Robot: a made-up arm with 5 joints.
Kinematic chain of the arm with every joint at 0, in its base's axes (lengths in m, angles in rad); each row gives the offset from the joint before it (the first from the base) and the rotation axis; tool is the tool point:
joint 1: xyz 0 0 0.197 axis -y
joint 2: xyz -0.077 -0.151 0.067 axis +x
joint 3: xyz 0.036 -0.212 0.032 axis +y
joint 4: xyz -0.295 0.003 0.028 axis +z
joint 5: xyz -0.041 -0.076 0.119 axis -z
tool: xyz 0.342 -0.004 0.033
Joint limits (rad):
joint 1: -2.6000..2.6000
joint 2: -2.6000..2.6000
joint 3: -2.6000..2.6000
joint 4: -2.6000..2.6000
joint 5: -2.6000..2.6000
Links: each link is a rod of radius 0.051 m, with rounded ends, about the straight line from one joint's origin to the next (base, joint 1, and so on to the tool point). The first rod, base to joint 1, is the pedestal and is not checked.
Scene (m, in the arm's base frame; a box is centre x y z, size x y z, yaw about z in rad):
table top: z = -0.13
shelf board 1: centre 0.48 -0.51 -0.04 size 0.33 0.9 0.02 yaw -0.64
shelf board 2: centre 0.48 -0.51 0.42 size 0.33 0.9 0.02 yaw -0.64
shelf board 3: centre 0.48 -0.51 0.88 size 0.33 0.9 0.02 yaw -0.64
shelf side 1: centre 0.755 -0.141 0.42 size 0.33 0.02 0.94 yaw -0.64
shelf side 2: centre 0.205 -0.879 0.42 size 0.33 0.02 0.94 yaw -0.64
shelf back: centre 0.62 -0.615 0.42 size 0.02 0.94 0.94 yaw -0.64
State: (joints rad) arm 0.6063 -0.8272 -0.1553 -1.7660 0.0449
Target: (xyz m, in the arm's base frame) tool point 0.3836 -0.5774 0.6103
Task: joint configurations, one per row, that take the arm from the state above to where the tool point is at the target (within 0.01 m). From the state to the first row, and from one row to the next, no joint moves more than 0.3 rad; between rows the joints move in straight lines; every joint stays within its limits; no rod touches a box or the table.
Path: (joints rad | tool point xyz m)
1: 0.3429 -0.7233 0.0069 -1.7115 0.0286 | -0.6254 -0.3792 0.5633
2: 0.0795 -0.6194 0.1691 -1.6570 0.0123 | -0.4548 -0.3982 0.7468
3: -0.1839 -0.5155 0.3313 -1.6025 -0.0040 | -0.2289 -0.4313 0.8514
4: -0.4473 -0.4116 0.4934 -1.5480 -0.0204 | 0.0140 -0.4752 0.8592
5: -0.7107 -0.3077 0.6556 -1.4935 -0.0367 | 0.2308 -0.5256 0.7717
6: -0.9741 -0.2038 0.8178 -1.4390 -0.0530 | 0.3836 -0.5774 0.6103

